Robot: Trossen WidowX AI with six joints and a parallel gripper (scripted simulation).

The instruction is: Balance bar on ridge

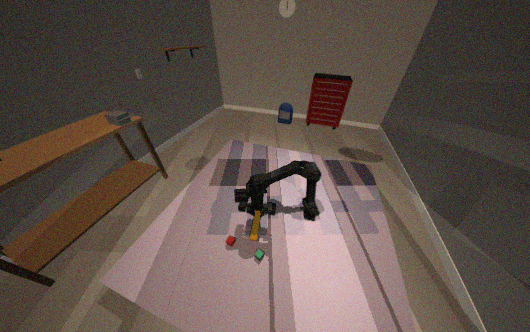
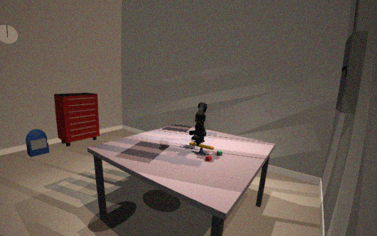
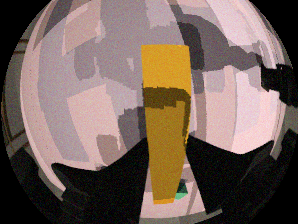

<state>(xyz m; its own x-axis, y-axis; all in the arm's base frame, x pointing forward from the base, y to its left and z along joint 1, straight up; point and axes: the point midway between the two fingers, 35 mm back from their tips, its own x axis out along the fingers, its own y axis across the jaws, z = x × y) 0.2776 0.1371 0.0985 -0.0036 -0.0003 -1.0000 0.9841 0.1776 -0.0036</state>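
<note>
My gripper tip is now 3 cm to the right of the yellow bar. From my gripper tip the other things lie so: green cube 7 cm behind, 17 cm to the left, 5 cm below; then red cube 9 cm ahead, 15 cm to the left, 5 cm below.
</note>
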